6 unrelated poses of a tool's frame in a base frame.
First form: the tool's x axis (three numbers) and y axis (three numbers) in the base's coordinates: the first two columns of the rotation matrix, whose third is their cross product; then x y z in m.
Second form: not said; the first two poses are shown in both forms.
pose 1, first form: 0.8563, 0.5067, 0.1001, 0.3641, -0.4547, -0.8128, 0.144, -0.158, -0.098
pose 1, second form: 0.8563, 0.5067, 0.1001, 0.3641, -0.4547, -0.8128, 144, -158, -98
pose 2, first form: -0.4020, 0.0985, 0.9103, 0.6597, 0.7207, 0.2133, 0.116, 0.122, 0.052
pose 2, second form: -0.4020, 0.0985, 0.9103, 0.6597, 0.7207, 0.2133, 116, 122, 52
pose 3, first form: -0.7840, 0.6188, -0.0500, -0.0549, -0.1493, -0.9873, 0.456, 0.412, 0.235
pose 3, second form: -0.7840, 0.6188, -0.0500, -0.0549, -0.1493, -0.9873, 456, 412, 235
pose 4, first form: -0.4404, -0.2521, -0.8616, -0.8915, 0.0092, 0.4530, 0.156, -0.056, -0.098
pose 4, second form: -0.4404, -0.2521, -0.8616, -0.8915, 0.0092, 0.4530, 156, -56, -98
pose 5, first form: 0.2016, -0.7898, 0.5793, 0.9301, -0.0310, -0.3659, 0.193, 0.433, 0.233
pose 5, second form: 0.2016, -0.7898, 0.5793, 0.9301, -0.0310, -0.3659, 193, 433, 233
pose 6, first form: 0.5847, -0.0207, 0.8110, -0.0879, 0.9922, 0.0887, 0.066, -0.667, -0.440
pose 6, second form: 0.5847, -0.0207, 0.8110, -0.0879, 0.9922, 0.0887, 66, -667, -440
